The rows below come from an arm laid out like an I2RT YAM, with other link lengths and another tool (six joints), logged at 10 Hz.
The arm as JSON. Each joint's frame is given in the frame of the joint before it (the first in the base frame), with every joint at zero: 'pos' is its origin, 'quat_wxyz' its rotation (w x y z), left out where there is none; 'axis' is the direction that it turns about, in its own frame. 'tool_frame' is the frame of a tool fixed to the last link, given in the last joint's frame.
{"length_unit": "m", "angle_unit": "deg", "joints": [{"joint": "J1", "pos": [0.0, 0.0, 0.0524], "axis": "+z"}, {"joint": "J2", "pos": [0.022, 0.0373, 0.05], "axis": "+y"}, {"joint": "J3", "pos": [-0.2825, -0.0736, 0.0], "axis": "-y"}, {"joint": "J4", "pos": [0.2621, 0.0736, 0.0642], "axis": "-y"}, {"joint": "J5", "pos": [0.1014, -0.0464, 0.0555], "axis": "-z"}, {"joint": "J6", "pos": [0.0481, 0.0, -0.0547], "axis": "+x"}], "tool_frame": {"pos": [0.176, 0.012, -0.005], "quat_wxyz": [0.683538, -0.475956, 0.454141, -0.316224]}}
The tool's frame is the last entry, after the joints.
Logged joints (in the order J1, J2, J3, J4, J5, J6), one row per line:
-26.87 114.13 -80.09 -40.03 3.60 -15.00
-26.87 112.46 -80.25 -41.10 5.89 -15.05
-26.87 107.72 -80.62 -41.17 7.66 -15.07
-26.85 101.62 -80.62 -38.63 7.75 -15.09
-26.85 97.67 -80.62 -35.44 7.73 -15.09
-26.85 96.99 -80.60 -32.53 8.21 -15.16
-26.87 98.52 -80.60 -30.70 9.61 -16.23
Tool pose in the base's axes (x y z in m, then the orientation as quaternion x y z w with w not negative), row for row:
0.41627 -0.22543 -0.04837 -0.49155 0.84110 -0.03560 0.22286
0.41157 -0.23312 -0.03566 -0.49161 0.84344 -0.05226 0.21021
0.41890 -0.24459 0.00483 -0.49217 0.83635 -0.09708 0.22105
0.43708 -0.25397 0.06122 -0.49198 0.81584 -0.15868 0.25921
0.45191 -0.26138 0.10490 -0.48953 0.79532 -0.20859 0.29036
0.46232 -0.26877 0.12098 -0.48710 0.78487 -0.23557 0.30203
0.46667 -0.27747 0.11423 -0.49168 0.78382 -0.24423 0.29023
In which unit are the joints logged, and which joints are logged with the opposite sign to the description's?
The joints are logged in degrees. Opposite sign: J3.
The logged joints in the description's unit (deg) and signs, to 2 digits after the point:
-26.87 114.13 80.09 -40.03 3.60 -15.00
-26.87 112.46 80.25 -41.10 5.89 -15.05
-26.87 107.72 80.62 -41.17 7.66 -15.07
-26.85 101.62 80.62 -38.63 7.75 -15.09
-26.85 97.67 80.62 -35.44 7.73 -15.09
-26.85 96.99 80.60 -32.53 8.21 -15.16
-26.87 98.52 80.60 -30.70 9.61 -16.23

